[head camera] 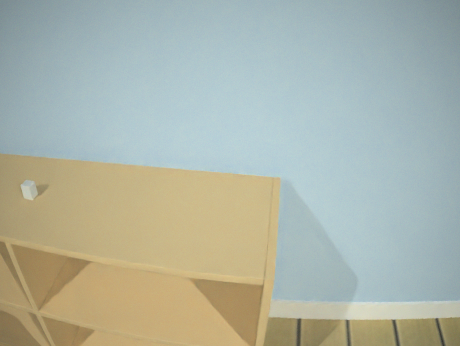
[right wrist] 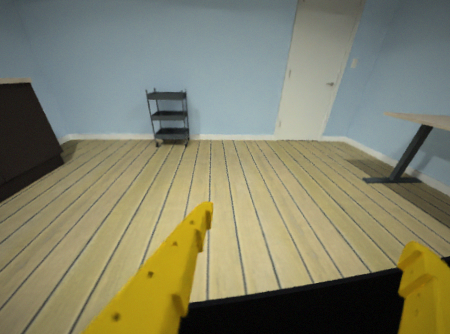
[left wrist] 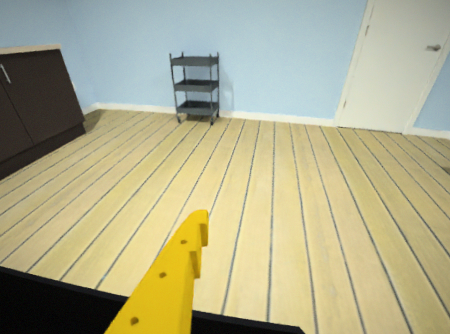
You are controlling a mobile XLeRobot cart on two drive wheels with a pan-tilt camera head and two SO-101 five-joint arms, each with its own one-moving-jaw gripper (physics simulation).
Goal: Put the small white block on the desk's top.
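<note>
The small white block stands upright on top of a wooden shelf unit, near the left edge of the head view. The desk shows in part at the right of the right wrist view, with a pale top and a dark leg. My left gripper shows one notched yellow jaw in the left wrist view; the moving jaw is out of the picture, so it is fully open. My right gripper is open and empty, with a wide gap between its two yellow jaws. Neither gripper shows in the head view.
A dark three-tier cart stands against the far wall. A white door is to its right. A dark brown cabinet stands at the left. The shelf unit's right end is close to the blue wall.
</note>
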